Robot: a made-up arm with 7 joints.
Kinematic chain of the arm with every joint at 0, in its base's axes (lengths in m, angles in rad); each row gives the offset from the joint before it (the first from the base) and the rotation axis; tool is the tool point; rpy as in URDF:
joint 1: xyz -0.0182 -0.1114 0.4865 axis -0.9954 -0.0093 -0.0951
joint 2: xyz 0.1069 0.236 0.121 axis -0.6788 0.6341 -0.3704
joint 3: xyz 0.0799 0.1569 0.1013 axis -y
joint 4: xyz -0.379 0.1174 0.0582 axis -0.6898 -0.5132 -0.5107
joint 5: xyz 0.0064 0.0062 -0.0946 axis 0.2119 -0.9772 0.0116
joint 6: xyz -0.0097 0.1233 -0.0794 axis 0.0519 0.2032 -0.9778
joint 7: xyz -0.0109 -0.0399 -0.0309 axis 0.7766 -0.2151 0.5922
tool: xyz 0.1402 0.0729 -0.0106 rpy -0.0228 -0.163 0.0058
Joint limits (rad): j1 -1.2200..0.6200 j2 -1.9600..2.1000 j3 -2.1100..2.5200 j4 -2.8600..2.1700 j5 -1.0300..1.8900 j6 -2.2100..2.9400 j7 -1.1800..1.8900
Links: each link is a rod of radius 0.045 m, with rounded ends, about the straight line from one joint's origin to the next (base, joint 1, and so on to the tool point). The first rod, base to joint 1, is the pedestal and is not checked.
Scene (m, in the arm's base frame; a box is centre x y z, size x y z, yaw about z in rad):
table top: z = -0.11
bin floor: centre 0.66 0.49 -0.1 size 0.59 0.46 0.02 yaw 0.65
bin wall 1: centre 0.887 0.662 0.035 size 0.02 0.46 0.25 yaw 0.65
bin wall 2: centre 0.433 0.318 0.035 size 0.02 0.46 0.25 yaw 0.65
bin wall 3: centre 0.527 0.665 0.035 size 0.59 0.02 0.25 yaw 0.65
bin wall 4: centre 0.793 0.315 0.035 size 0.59 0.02 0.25 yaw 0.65
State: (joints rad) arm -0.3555 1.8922 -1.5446 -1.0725 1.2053 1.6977 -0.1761
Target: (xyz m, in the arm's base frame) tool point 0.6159 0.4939 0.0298
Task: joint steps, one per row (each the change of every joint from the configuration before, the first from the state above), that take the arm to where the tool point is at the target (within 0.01 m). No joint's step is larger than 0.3 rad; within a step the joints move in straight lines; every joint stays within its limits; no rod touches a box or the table.
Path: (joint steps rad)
1: 0.2768 -0.0965 0.0821 -0.1203 -0.1093 0.1685 -0.1993
2: 0.2767 -0.0964 0.0822 -0.1203 -0.1093 0.1686 -0.1993

